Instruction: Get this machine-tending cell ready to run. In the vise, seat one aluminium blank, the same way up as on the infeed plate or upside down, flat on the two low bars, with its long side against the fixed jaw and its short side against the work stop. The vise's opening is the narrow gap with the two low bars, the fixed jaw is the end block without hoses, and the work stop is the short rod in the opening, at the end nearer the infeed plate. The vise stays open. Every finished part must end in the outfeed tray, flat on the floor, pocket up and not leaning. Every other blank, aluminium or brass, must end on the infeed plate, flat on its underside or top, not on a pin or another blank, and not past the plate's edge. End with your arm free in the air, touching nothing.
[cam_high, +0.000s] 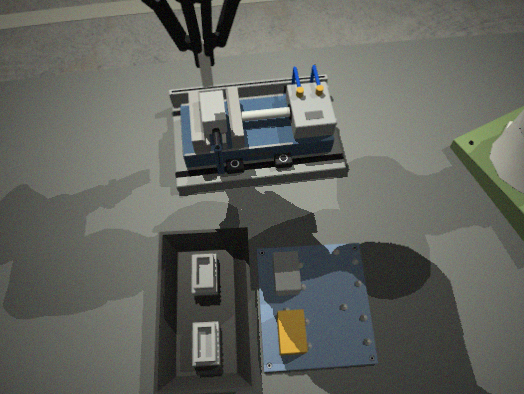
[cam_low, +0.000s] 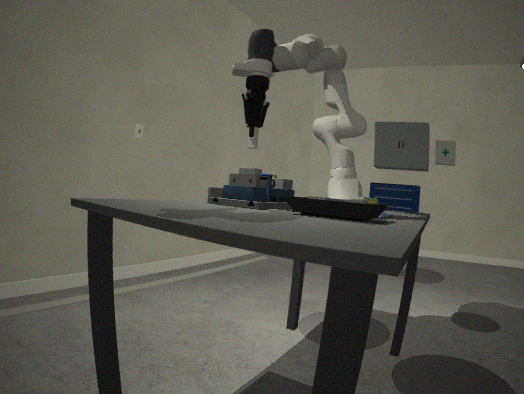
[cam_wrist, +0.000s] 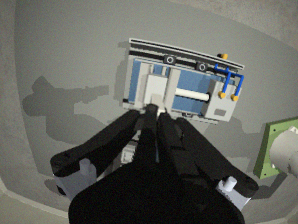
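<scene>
Right now the work stop is 120 mm below my hand, 50 mm to the left of it and 10 mm behind it. Also, from my hand: moving jaw: 140 mm below, 40 mm behind; fixed jaw: 140 mm below, 30 mm ahead; vise: 170 mm below, 70 mm behind, 10 mm to the right.
</scene>
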